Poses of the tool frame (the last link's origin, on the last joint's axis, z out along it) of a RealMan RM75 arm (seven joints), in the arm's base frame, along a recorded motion.
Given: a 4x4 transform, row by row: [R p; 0 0 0 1], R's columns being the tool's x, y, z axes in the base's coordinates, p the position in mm. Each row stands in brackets.
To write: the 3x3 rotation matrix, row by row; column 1 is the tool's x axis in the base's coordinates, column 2 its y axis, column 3 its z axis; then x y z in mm. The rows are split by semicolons. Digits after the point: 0 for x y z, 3 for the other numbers.
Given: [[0.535, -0.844, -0.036, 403], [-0.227, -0.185, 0.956, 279], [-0.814, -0.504, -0.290, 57], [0, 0, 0, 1]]
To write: 0.535, -0.844, -0.036; -0.227, -0.185, 0.956; -0.814, -0.504, -0.290; 403, 279, 57
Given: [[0.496, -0.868, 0.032, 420], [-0.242, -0.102, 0.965, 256], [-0.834, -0.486, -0.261, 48], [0, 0, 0, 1]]
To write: 0.496, -0.868, 0.032; -0.242, -0.102, 0.965; -0.834, -0.486, -0.261; 420, 256, 48
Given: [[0.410, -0.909, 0.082, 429], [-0.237, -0.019, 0.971, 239], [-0.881, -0.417, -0.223, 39], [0, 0, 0, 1]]
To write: 0.410, -0.909, 0.082; -0.237, -0.019, 0.971; -0.881, -0.417, -0.223; 429, 239, 39
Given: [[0.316, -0.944, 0.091, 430], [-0.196, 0.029, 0.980, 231], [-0.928, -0.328, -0.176, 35], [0, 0, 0, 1]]
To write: 0.316, -0.944, 0.091; -0.196, 0.029, 0.980; -0.928, -0.328, -0.176; 430, 231, 35
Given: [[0.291, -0.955, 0.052, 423], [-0.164, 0.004, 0.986, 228], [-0.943, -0.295, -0.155, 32], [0, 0, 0, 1]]
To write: 0.291, -0.955, 0.052; -0.164, 0.004, 0.986; -0.943, -0.295, -0.155; 423, 228, 32
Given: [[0.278, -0.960, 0.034, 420], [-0.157, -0.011, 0.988, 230], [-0.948, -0.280, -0.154, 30], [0, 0, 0, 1]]
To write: 0.278, -0.960, 0.034; -0.157, -0.011, 0.988; -0.948, -0.280, -0.154; 420, 230, 30
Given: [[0.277, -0.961, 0.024, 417], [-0.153, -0.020, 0.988, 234], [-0.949, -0.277, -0.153, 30], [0, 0, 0, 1]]
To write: 0.277, -0.961, 0.024; -0.153, -0.020, 0.988; -0.949, -0.277, -0.153; 417, 234, 30
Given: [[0.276, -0.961, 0.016, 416], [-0.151, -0.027, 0.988, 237], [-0.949, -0.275, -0.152, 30], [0, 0, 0, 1]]
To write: 0.276, -0.961, 0.016; -0.151, -0.027, 0.988; -0.949, -0.275, -0.152; 416, 237, 30
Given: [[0.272, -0.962, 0.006, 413], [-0.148, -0.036, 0.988, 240], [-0.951, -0.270, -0.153, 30], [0, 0, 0, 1]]
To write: 0.272, -0.962, 0.006; -0.148, -0.036, 0.988; -0.951, -0.270, -0.153; 413, 240, 30
